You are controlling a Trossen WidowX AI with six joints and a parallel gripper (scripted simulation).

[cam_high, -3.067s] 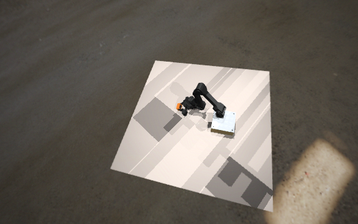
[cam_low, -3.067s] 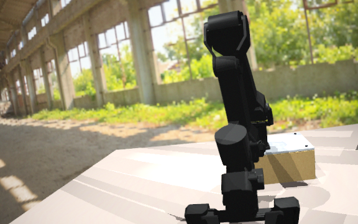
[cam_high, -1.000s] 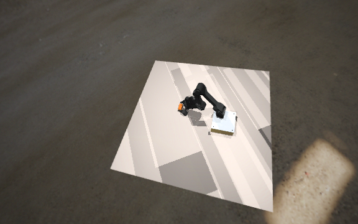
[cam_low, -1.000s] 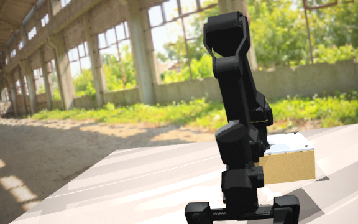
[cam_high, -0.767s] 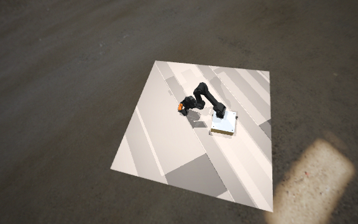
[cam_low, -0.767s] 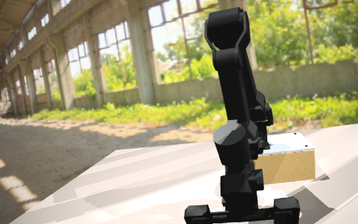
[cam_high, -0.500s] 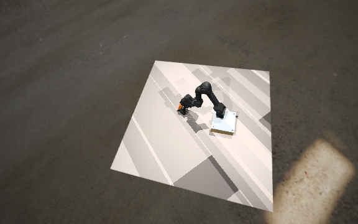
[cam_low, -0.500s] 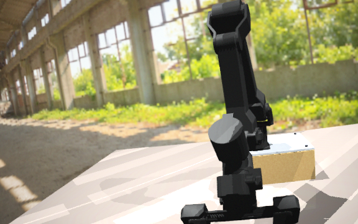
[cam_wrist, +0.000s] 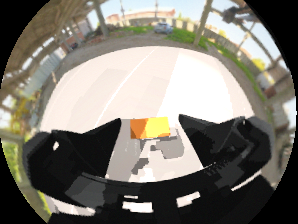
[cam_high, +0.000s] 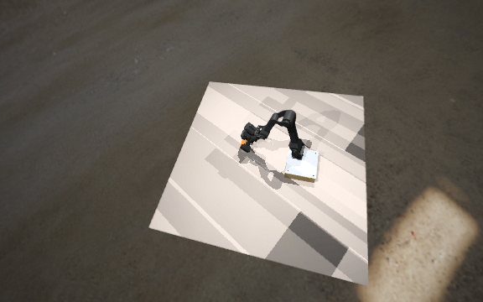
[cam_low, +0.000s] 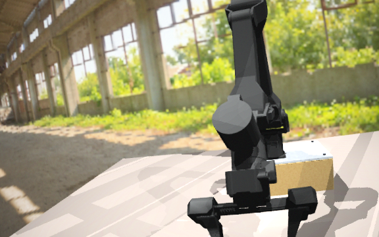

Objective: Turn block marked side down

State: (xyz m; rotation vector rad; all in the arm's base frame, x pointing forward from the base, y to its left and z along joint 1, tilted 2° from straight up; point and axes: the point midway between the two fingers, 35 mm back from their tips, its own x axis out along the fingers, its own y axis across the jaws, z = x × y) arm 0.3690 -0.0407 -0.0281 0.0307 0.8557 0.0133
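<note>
Now: gripper tip 30 mm above the orange block and 20 mm past it.
</note>
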